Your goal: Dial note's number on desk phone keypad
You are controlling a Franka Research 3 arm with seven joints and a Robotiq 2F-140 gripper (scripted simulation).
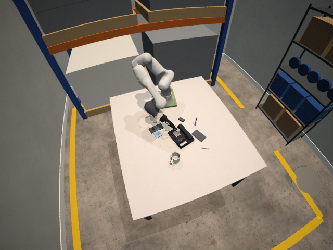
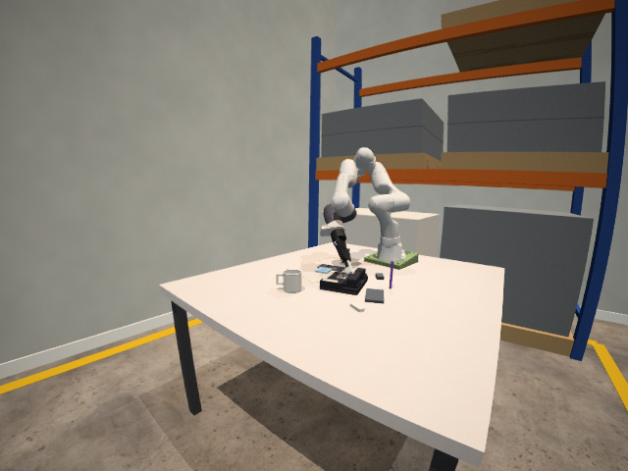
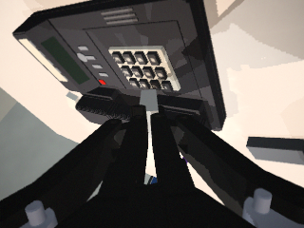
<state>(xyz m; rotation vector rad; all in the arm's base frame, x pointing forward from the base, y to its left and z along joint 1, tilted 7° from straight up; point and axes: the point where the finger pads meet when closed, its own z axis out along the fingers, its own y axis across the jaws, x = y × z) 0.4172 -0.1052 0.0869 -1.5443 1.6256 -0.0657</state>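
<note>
Now: hand 5 cm short of the handset, 6 cm to the right of it and 2 cm above it. Round my hand: mug 25 cm ahead, 16 cm to the right, 3 cm below; then purple pen 2 cm ahead, 22 cm to the left; then note 6 cm ahead, 16 cm to the right, 7 cm below.
</note>
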